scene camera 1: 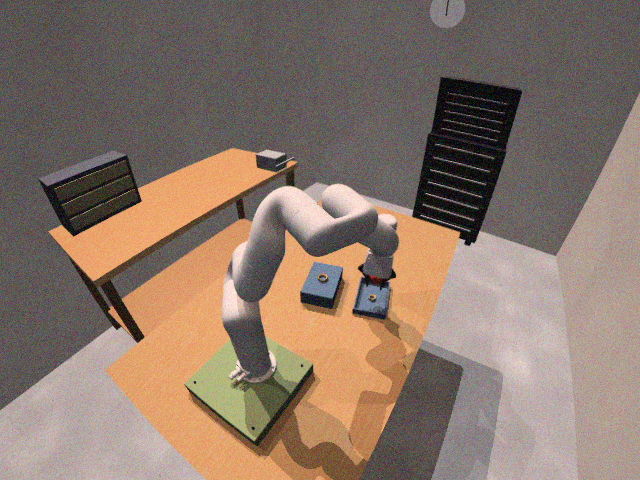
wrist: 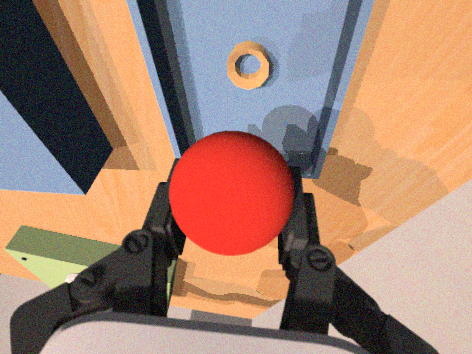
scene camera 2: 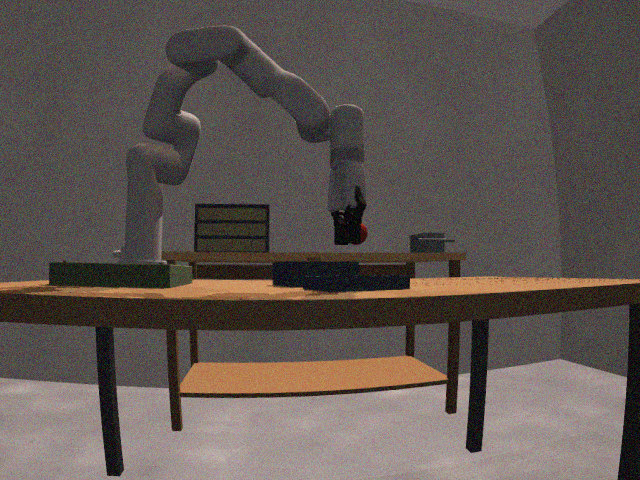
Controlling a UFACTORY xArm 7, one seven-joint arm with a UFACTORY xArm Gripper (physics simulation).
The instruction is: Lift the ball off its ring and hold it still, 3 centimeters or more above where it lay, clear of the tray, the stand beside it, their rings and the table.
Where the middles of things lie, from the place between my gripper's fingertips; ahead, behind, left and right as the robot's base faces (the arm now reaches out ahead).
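The blue stand (scene camera 2: 288,274) is 20 cm to the left of my hand, 7 cm behind it and 6 cm below it. As for the blue tray (scene camera 2: 350,283), I find it 8 cm below my hand, 2 cm ahead of it and 1 cm to the left of it. And then there is the red ball (wrist: 231,193): my hand is 2 cm below it, 2 cm short of it and 1 cm to the right of it.
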